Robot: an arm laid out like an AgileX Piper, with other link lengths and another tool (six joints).
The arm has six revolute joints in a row. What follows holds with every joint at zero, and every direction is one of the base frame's.
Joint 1 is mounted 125.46 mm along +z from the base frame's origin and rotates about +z.
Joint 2 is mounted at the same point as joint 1 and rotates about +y.
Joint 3 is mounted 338.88 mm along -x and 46.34 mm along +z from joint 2 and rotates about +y.
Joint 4 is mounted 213.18 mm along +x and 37.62 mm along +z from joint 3 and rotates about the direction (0.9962, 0, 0.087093).
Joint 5 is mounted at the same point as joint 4 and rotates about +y.
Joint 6 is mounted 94.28 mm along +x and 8.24 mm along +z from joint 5 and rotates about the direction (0.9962, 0, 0.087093).
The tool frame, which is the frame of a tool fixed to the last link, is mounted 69.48 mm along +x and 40 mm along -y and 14 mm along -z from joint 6; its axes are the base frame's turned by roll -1.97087, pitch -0.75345 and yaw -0.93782 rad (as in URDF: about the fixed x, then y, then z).
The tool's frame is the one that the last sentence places.
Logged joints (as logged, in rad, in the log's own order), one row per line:
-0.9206, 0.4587, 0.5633, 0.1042, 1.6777, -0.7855
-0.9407, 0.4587, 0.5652, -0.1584, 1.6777, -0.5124
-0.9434, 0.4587, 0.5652, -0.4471, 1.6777, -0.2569
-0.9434, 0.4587, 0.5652, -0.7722, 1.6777, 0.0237
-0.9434, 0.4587, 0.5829, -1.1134, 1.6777, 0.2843
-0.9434, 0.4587, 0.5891, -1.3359, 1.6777, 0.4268
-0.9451, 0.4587, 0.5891, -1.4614, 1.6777, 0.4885
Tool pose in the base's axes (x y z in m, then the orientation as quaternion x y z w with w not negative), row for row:
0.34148, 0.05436, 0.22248, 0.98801, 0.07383, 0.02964, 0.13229
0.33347, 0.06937, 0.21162, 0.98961, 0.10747, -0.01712, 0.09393
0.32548, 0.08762, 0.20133, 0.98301, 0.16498, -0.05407, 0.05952
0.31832, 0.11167, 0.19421, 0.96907, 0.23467, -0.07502, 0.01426
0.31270, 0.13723, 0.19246, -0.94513, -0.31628, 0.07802, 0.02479
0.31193, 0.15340, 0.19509, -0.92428, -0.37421, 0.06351, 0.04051
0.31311, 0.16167, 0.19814, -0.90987, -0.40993, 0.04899, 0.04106
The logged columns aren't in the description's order. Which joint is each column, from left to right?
Columns, left to right: joint 3, joint 1, joint 5, joint 6, joint 2, joint 4.
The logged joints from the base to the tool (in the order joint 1, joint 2, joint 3, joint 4, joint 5, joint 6), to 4 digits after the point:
0.4587, 1.6777, -0.9206, -0.7855, 0.5633, 0.1042
0.4587, 1.6777, -0.9407, -0.5124, 0.5652, -0.1584
0.4587, 1.6777, -0.9434, -0.2569, 0.5652, -0.4471
0.4587, 1.6777, -0.9434, 0.0237, 0.5652, -0.7722
0.4587, 1.6777, -0.9434, 0.2843, 0.5829, -1.1134
0.4587, 1.6777, -0.9434, 0.4268, 0.5891, -1.3359
0.4587, 1.6777, -0.9451, 0.4885, 0.5891, -1.4614

